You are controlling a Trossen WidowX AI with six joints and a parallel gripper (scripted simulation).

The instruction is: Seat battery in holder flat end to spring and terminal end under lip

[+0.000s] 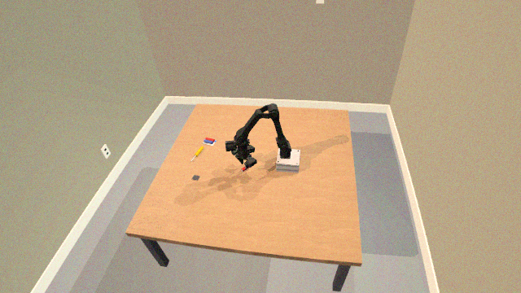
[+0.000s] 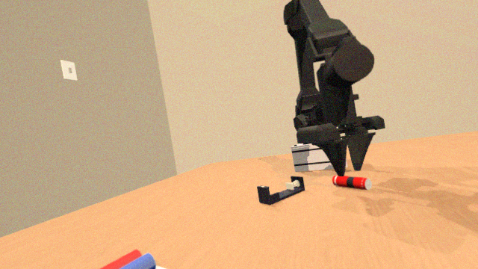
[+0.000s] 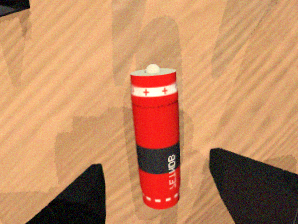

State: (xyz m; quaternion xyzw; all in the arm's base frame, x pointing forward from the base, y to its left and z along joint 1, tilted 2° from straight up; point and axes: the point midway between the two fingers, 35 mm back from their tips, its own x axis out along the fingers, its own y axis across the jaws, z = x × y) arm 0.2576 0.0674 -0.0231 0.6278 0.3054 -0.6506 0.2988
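The battery lies 2 cm below my gripper tip. From my gripper tip the other things lie so: yellow screwdriver: 37 cm ahead, 10 cm to the right, 2 cm below.
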